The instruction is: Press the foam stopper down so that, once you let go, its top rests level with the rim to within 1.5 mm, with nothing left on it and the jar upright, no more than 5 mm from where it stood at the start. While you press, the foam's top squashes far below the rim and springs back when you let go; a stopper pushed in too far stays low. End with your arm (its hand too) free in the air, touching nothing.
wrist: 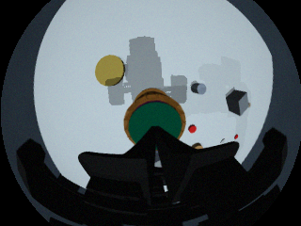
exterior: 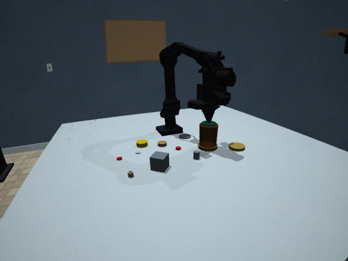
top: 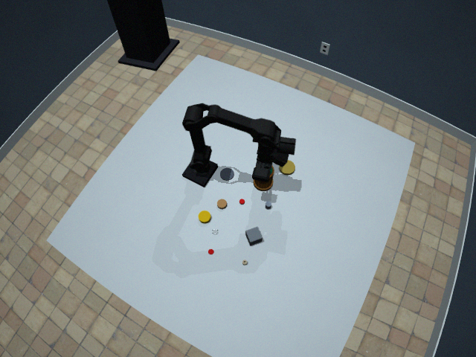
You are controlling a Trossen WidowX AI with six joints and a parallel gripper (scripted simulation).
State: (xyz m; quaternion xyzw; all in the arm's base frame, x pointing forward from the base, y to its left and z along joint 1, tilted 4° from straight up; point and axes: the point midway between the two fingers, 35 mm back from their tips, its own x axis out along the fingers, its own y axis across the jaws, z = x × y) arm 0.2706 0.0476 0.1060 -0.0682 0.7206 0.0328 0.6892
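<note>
Now: the green foam stopper 50 mm below my hand. From my hand the other things lie so: small grey cylinder: 60 mm ahead, 100 mm to the right, 130 mm below; then red button: 50 mm behind, 120 mm to the right, 140 mm below; then olive disc: 70 mm ahead, 100 mm to the left, 140 mm below.
</note>
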